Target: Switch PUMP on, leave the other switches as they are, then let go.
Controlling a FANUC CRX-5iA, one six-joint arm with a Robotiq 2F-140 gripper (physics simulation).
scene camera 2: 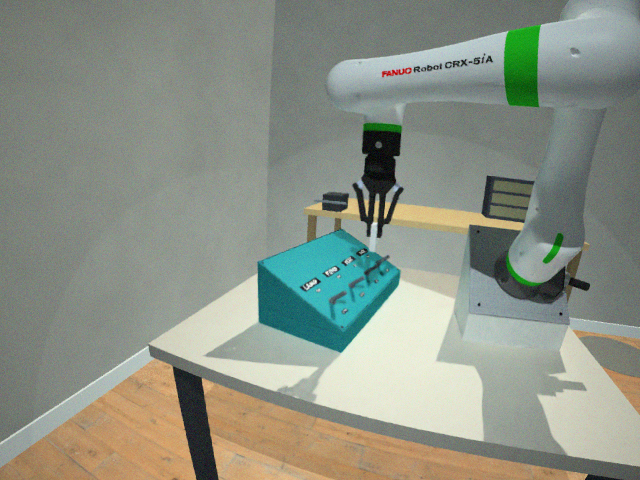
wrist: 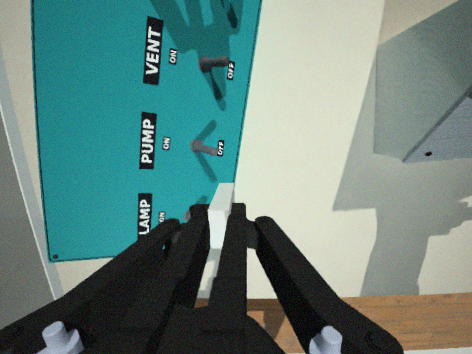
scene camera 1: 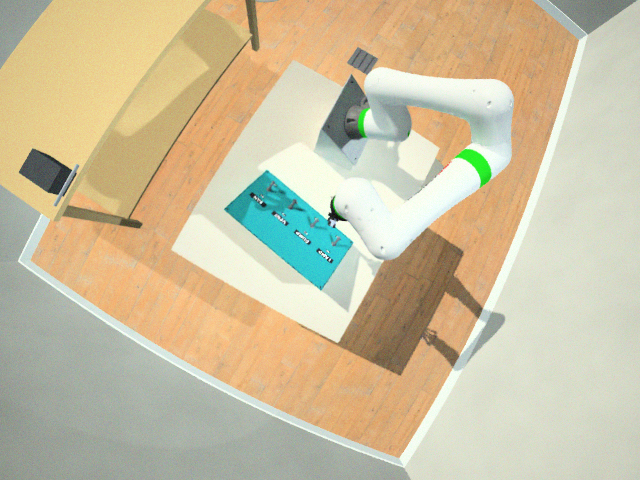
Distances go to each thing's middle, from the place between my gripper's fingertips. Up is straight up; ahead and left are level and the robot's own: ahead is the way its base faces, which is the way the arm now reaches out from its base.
My gripper is now 12 cm short of the teal sloped switch panel (scene camera 2: 295,288), 10 cm to the left of it and 14 cm above it.
